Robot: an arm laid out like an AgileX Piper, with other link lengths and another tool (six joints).
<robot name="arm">
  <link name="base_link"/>
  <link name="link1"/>
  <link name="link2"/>
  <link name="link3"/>
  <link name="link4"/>
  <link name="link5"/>
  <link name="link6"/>
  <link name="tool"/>
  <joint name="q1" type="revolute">
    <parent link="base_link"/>
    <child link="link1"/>
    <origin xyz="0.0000 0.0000 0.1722"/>
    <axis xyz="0 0 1"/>
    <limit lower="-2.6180" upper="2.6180"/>
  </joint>
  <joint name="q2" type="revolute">
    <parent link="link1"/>
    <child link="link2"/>
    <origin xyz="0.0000 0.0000 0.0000"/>
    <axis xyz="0 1 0"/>
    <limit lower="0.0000" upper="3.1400"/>
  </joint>
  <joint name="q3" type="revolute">
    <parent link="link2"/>
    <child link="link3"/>
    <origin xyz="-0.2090 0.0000 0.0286"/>
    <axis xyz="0 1 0"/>
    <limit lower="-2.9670" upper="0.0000"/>
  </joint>
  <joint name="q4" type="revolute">
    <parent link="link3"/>
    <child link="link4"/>
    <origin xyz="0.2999 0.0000 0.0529"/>
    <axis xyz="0.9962 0 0.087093"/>
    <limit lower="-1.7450" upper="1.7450"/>
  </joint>
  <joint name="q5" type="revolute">
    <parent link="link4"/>
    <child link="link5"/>
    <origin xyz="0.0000 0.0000 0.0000"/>
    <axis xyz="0 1 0"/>
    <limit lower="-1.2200" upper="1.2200"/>
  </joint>
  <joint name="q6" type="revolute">
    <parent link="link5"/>
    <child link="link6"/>
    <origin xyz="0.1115 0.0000 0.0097"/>
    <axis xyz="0.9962 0 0.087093"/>
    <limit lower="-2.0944" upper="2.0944"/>
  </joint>
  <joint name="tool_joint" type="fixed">
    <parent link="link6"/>
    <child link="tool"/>
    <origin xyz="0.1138 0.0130 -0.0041" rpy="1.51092 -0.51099 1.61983"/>
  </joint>
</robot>
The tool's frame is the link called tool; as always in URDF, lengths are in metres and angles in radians.
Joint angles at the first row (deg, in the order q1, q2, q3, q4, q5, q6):
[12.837 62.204 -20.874 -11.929 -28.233 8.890]
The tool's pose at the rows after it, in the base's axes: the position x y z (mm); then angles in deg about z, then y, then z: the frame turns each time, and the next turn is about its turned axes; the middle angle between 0 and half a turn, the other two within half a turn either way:
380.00 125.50 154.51 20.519 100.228 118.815
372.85 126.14 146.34 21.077 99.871 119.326
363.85 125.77 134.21 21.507 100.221 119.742
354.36 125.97 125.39 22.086 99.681 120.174
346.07 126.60 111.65 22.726 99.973 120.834
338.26 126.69 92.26 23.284 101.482 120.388
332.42 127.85 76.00 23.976 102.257 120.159
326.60 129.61 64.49 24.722 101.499 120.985
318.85 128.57 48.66 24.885 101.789 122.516
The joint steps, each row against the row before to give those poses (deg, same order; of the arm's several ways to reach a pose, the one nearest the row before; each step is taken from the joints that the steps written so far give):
[0.001 0.003 2.541 -0.670 -2.996 0.224]
[0.000 -0.002 2.211 -0.115 -2.588 0.276]
[0.001 0.000 2.567 0.001 -2.217 0.025]
[-0.001 0.001 2.693 -0.001 -3.241 0.001]
[0.001 2.023 1.890 0.002 -3.605 -0.001]
[-0.002 3.709 1.129 -0.004 -3.310 -1.305]
[0.000 5.073 0.229 0.001 -4.489 -1.237]
[0.002 6.091 0.000 0.186 -6.752 -0.474]
[-0.003 6.568 0.000 0.634 -6.107 -0.024]

